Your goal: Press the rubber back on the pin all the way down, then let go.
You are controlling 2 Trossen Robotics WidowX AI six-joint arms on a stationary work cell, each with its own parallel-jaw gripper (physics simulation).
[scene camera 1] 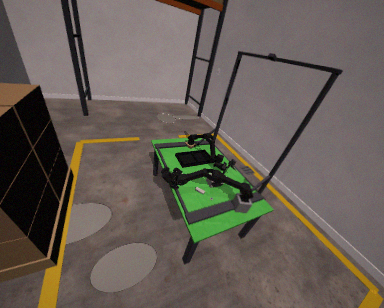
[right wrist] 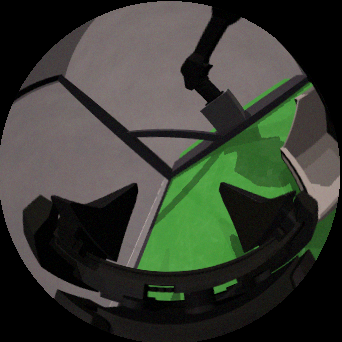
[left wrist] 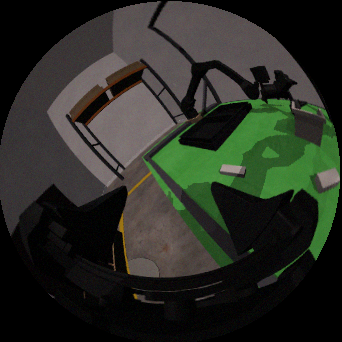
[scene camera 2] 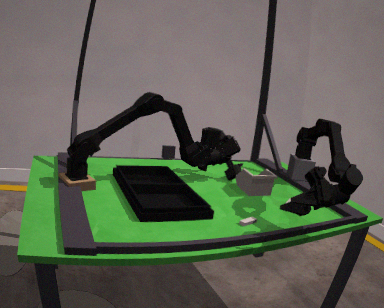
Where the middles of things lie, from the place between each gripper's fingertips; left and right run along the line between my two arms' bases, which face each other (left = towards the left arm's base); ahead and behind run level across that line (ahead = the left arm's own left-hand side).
Labels:
My right gripper is now 180 mm short of the grey box (scene camera 2: 253, 185), 30 mm to the left of it and 50 mm above it. From my right hand the other things lie so: black tray (scene camera 2: 155, 193) 200 mm ahead, 400 mm to the right, 60 mm below.
I see the grey box 360 mm behind my left hand, 160 mm to the left of it and 70 mm below it. The rest, counted from my left hand: black tray: 350 mm behind, 210 mm to the right, 90 mm below.

